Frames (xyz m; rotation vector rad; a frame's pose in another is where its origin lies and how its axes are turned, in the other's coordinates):
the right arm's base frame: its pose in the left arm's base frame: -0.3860 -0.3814 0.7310 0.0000 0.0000 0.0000
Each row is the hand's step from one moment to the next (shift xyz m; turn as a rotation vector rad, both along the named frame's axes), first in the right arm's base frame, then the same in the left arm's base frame.
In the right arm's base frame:
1: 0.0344 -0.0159 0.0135 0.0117 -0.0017 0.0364
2: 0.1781 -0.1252 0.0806 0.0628 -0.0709 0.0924
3: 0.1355 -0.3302 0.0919 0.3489 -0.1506 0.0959
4: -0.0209 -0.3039 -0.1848 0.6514 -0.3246 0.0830
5: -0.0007 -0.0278 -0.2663 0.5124 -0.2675 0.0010
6: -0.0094 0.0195 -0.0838 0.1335 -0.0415 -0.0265
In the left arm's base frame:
1: 0.0344 -0.0159 0.0135 0.0117 -0.0017 0.0364
2: 0.1781 -0.1252 0.0806 0.0628 -0.0709 0.0924
3: 0.1355 -0.3302 0.0919 0.3489 -0.1506 0.0959
4: -0.0209 -0.3039 -0.1848 0.6514 -0.3246 0.0830
5: -0.0007 -0.0278 -0.2663 0.5124 -0.2675 0.0010
6: -0.0094 0.0195 -0.0838 0.1335 -0.0415 -0.0265

